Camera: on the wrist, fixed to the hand. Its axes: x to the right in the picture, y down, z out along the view.
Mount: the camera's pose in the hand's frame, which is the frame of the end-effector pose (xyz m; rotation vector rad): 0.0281 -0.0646 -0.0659 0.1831 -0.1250 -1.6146
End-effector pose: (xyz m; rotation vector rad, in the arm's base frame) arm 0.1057 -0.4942 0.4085 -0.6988 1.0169 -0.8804
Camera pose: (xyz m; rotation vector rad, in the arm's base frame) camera 0.0335 -0.5558 0.4257 -1.3874 0.0398 -2.2119
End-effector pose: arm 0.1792 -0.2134 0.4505 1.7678 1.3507 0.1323
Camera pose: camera 0.1069 -0.1515 0.4348 0.3567 2.2846 -0.9637
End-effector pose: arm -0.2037 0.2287 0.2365 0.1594 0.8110 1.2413
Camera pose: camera -0.1922 0.2104 0.1425 -0.2557 0.6369 -0.3619
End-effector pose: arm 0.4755 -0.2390 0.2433 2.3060 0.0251 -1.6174
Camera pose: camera 0.5329 -0.1647 0.2214 -1.3628 -1.3722 1.4185
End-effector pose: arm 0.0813 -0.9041 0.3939 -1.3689 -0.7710 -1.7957
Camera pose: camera -0.0118 -0.9279 0.4028 0.4364 1.8438 1.9079
